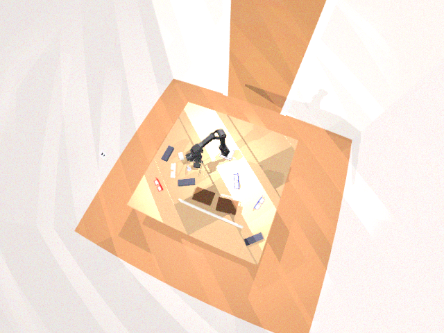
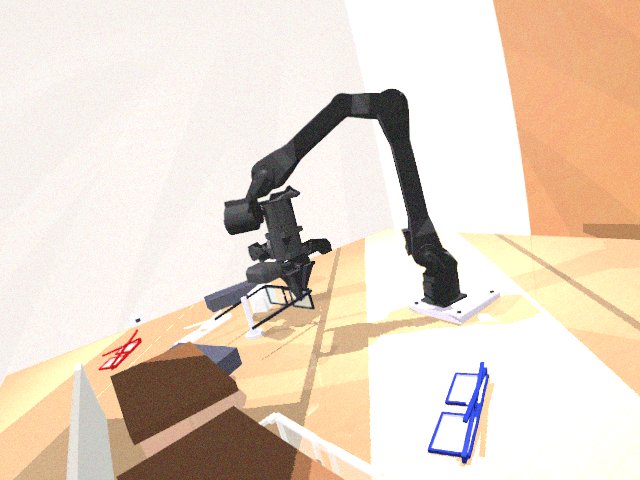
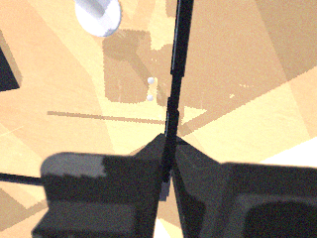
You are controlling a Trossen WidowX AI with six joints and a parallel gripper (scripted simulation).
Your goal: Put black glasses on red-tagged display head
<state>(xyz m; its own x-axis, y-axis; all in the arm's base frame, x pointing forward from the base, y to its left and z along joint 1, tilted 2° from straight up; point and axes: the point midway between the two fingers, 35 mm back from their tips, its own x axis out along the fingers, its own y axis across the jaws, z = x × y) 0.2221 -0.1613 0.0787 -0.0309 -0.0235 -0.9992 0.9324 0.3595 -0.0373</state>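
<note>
My gripper tip is 10 cm short of the white stand, 6 cm to the left of it and 4 cm above it. The rest, counted from my gripper tip: white rail 37 cm ahead, 34 cm to the left; then brown-topped display head 25 cm ahead, 21 cm to the left.
</note>
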